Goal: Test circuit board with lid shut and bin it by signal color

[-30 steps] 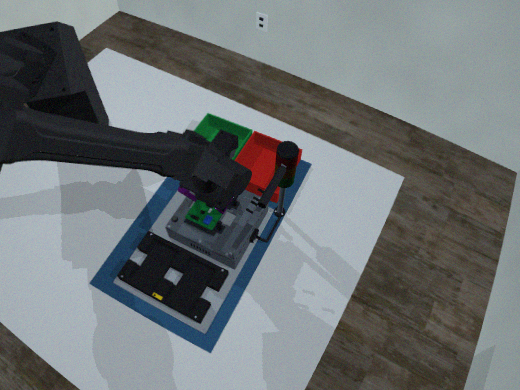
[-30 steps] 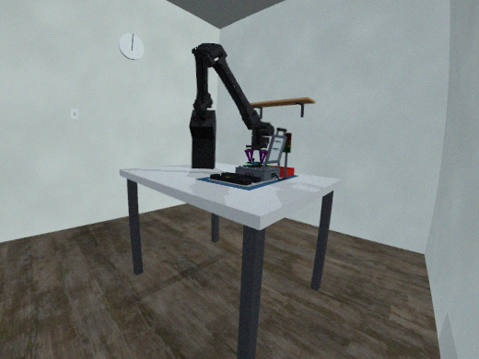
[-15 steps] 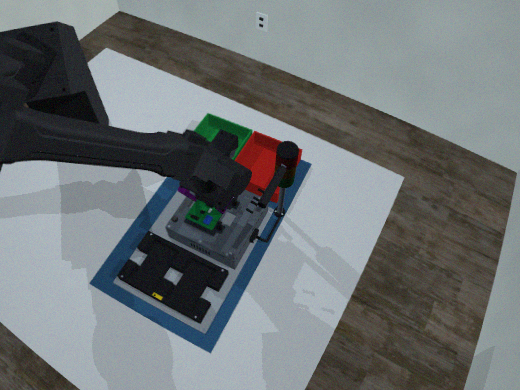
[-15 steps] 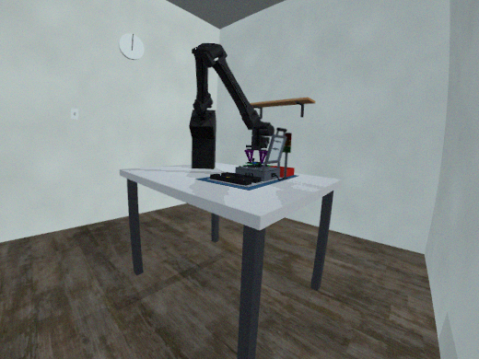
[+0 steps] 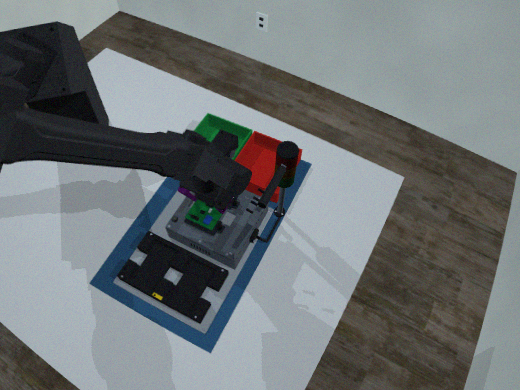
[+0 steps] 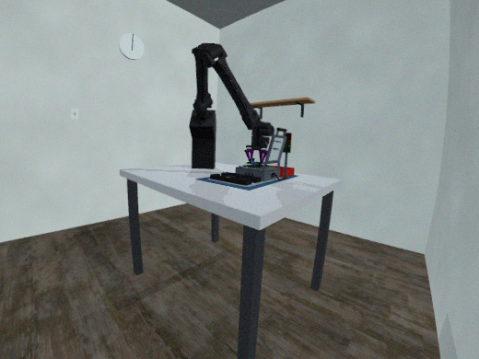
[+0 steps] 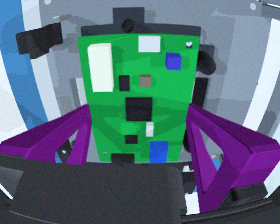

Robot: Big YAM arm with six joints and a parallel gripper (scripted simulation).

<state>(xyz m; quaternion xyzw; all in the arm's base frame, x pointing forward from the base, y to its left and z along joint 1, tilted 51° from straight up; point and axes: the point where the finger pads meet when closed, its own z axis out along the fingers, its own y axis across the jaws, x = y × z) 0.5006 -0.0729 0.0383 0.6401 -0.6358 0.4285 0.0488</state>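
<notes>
Right now the green circuit board is right at my hand. The rest, counted from my hand: black latch hook: 7 cm to the left, 5 cm behind; then red bin: 19 cm to the left, 9 cm ahead, 7 cm below; then tester lid: 12 cm ahead, 9 cm above, 3 cm to the right.
</notes>
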